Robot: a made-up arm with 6 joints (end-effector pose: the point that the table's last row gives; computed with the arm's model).
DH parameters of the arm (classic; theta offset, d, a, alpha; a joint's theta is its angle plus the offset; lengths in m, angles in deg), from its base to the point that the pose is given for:
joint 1: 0 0.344 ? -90
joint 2: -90 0 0.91 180
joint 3: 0 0 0.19 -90
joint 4: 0 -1.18 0 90
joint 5: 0 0 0 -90
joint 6: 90 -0.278 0 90
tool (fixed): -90 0 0 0
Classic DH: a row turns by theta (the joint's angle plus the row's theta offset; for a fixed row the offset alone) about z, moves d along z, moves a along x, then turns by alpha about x.
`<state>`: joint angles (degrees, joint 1 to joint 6).
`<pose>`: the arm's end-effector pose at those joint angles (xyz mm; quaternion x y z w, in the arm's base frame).
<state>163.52 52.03 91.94 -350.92 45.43 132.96</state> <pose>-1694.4 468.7 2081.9 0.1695 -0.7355 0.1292 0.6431</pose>
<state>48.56 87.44 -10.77 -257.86 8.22 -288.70</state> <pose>708.2 860.9 -1081.5 0.5803 0.2641 -0.7344 0.2330</pose>
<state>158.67 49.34 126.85 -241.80 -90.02 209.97</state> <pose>-716.4 542.8 2158.4 0.8823 0.3111 0.1674 0.3109</pose>
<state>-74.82 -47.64 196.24 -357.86 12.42 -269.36</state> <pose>-221.5 825.0 -456.1 -0.0247 0.6999 0.1931 0.6872</pose>
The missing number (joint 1, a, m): 0.233
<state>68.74 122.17 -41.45 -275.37 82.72 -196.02</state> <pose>-292.8 4.7 -690.3 -0.1403 -0.6910 0.7071 0.0533</pose>
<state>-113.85 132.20 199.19 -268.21 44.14 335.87</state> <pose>-339.4 -1246.2 1074.4 -0.8260 0.1853 -0.4562 0.2743</pose>
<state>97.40 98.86 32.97 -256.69 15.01 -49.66</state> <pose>-311.9 1857.4 -1047.5 -0.5444 0.0705 0.8012 0.2381</pose>
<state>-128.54 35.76 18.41 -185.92 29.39 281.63</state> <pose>-1321.4 -1681.4 710.1 -0.0727 0.7177 -0.4229 0.5484</pose>
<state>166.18 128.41 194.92 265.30 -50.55 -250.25</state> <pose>-1310.0 101.9 1105.6 -0.5236 0.3937 -0.7292 0.1977</pose>
